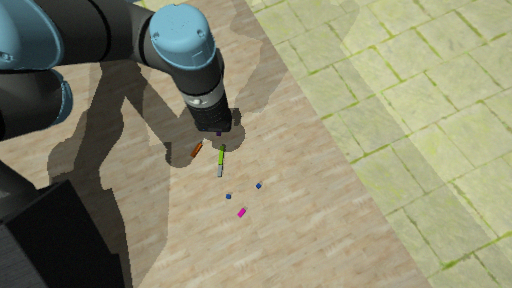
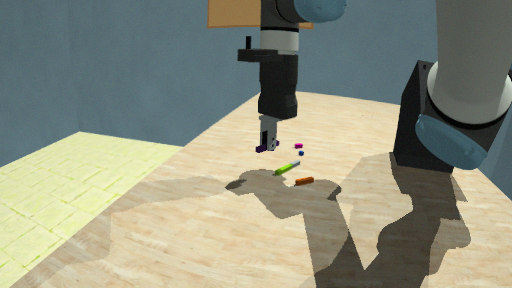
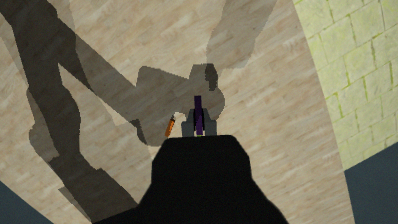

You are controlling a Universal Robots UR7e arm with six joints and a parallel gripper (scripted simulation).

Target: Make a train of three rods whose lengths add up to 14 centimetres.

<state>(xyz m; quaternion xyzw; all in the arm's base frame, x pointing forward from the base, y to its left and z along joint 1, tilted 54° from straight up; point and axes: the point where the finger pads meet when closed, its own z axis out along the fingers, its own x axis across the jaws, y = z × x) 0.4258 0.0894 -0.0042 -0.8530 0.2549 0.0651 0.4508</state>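
Now: hand 8 cm above the lime rod, 5 cm to the left of it and 3 cm past it. Also, from my hand: orange rod (8 cm below, 8 cm behind, 1 cm to the right); then grey rod (9 cm to the right, 8 cm below, 5 cm behind); then purple rod (1 cm below).
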